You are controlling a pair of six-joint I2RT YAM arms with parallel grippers.
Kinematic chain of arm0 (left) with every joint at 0, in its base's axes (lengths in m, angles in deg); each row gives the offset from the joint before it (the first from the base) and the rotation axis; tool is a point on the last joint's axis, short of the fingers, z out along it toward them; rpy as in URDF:
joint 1: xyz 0 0 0.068 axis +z
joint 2: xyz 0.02 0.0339 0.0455 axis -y
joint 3: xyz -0.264 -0.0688 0 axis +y
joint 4: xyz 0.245 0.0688 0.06 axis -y
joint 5: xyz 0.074 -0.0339 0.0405 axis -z
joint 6: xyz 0.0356 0 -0.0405 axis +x
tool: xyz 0 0 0 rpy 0 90 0
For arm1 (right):
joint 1: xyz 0 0 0.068 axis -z
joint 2: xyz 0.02 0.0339 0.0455 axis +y
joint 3: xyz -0.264 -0.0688 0 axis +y
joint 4: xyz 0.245 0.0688 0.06 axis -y
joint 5: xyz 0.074 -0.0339 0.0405 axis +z
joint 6: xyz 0.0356 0 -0.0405 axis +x
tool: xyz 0 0 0 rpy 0 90 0
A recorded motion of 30 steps. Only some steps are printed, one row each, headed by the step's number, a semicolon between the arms.
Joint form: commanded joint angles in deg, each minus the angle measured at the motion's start. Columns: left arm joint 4, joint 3, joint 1, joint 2, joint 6, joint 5; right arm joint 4, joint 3, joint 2, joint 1, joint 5, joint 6.
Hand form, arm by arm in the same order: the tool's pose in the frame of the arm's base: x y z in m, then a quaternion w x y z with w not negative. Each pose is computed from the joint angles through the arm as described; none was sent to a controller.
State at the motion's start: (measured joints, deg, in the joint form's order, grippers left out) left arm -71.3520 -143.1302 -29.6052 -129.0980 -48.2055 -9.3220; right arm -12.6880 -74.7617 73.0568 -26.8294 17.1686 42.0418
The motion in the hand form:
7: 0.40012 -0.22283 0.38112 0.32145 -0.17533 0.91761 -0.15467; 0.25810 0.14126 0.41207 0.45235 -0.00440 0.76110 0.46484
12: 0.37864 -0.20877 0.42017 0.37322 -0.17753 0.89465 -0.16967; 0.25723 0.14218 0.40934 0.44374 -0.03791 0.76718 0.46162
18: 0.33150 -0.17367 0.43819 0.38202 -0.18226 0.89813 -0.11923; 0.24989 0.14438 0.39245 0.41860 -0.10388 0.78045 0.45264
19: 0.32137 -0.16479 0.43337 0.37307 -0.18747 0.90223 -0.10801; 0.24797 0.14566 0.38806 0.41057 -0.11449 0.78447 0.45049
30: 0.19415 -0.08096 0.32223 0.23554 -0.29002 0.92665 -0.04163; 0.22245 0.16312 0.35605 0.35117 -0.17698 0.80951 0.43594
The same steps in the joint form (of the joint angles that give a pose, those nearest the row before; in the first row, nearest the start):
7: 3.35 -1.40 -0.28 3.39 0.39 -0.61; 2.10 0.60 0.20 0.45 2.30 0.15
12: 5.48 0.43 -0.28 9.45 1.30 -3.06; 0.62 0.50 0.35 0.53 5.10 -3.04
18: 3.92 14.74 0.37 22.87 3.03 -7.60; -1.95 3.32 -0.61 0.04 9.97 -9.66
19: 4.05 20.02 0.79 26.32 2.74 -7.88; -2.73 3.94 -0.76 -0.29 10.61 -10.74
30: 4.58 74.28 4.55 60.90 -8.54 -5.09; -7.48 9.45 -2.83 -5.91 11.13 -15.74

